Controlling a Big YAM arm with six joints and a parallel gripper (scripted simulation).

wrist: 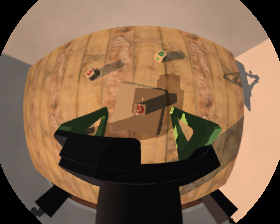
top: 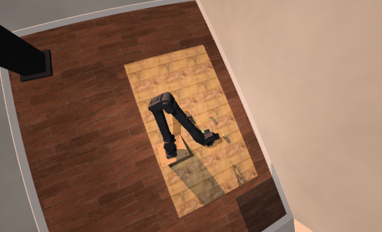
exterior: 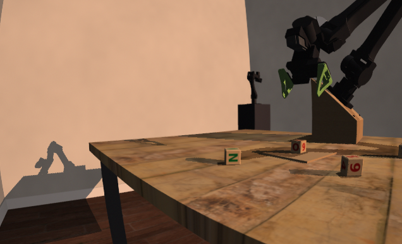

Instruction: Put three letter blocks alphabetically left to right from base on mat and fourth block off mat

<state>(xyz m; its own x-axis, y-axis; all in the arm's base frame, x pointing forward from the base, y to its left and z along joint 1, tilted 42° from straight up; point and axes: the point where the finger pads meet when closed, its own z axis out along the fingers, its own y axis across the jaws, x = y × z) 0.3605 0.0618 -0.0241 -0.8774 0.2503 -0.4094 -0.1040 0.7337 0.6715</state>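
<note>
The block is 190 mm ahead of my hand, 130 mm below it and 50 mm to the right of it. Round my hand: thin brown mat (150 mm below, 10 mm to the left, 10 mm ahead).
</note>
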